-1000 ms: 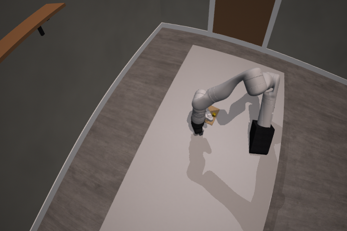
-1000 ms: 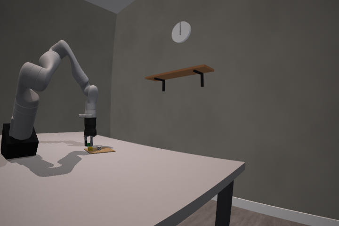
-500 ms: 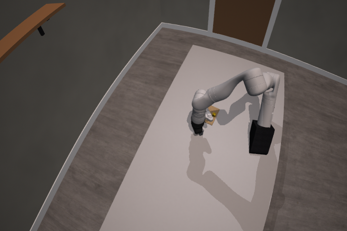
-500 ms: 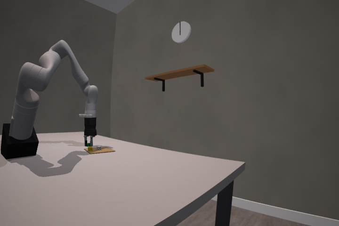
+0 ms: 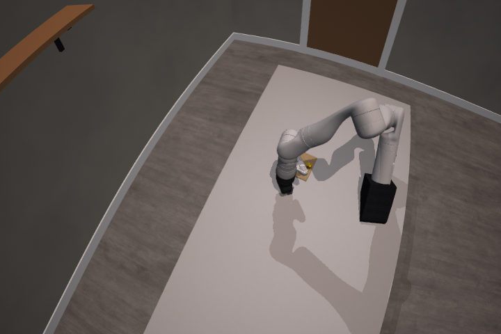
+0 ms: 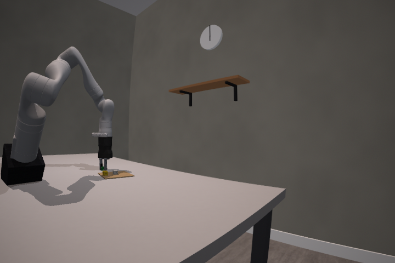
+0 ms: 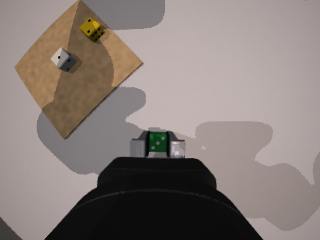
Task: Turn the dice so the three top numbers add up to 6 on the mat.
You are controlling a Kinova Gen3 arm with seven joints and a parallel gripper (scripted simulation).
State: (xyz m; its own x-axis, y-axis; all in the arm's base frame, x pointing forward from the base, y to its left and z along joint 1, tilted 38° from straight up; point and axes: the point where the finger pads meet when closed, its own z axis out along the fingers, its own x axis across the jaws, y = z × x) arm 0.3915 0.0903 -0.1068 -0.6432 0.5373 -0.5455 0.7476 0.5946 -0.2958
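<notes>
The green die lies 10 mm below my hand. Round my hand: yellow die: 50 mm behind, 150 mm to the right; then tan mat: 10 mm ahead, 150 mm to the right, 20 mm below; then white die: 150 mm to the right.
</notes>
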